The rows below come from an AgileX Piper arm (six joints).
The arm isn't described. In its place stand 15 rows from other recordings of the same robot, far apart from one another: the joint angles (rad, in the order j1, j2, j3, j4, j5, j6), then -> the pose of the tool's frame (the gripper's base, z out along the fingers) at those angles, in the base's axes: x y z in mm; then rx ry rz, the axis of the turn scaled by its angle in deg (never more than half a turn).
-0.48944 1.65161 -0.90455 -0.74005 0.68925 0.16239 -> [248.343, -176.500, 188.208, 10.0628, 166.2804, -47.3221]
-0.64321 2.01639 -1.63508 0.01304 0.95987 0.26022 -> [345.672, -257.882, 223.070, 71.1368, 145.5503, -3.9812]
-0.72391 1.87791 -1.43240 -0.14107 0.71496 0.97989 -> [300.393, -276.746, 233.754, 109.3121, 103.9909, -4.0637]
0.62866 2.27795 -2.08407 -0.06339 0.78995 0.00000 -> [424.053, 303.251, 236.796, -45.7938, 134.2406, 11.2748]
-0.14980 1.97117 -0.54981 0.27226 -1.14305 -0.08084 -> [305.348, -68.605, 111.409, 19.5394, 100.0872, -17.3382]
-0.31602 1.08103 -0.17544 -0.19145 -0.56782 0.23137 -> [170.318, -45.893, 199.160, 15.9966, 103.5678, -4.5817]
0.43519 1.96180 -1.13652 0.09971 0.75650 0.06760 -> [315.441, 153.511, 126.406, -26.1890, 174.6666, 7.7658]
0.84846 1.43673 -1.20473 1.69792 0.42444 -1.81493 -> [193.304, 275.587, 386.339, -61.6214, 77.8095, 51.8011]
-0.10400 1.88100 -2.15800 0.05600 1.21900 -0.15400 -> [407.417, -37.717, 421.467, -3.4975, 138.8407, -2.5657]
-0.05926 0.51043 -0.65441 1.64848 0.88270 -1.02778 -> [70.540, 66.020, 392.068, -17.8919, 80.9116, 59.9078]
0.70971 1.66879 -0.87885 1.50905 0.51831 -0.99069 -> [221.101, 249.251, 201.771, -30.8874, 140.2265, 67.0406]
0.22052 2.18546 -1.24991 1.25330 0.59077 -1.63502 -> [394.223, 137.720, 90.711, -56.7784, 132.0194, 36.6125]
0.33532 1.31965 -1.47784 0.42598 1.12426 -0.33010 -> [235.680, 118.046, 425.425, -41.9795, 131.2177, 31.6330]
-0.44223 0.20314 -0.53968 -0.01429 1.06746 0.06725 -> [20.764, -11.092, 286.330, 32.0665, 123.3053, -12.8698]
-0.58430 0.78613 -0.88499 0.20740 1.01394 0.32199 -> [118.366, -59.208, 352.717, 62.1307, 121.1908, 7.8823]
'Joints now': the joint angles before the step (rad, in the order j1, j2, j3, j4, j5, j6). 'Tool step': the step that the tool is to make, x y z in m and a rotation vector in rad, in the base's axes. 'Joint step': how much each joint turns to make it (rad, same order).
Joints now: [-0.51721, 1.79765, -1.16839, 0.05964, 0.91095, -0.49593]
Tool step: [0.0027, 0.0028, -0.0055, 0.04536, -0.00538, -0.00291]
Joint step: [0.00000, 0.01681, 0.00026, 0.05241, 0.00236, -0.02454]
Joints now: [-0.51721, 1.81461, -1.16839, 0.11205, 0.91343, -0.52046]
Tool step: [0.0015, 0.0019, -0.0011, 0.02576, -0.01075, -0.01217]
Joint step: [0.00002, 0.00388, 0.00020, 0.03340, -0.00011, -0.00564]
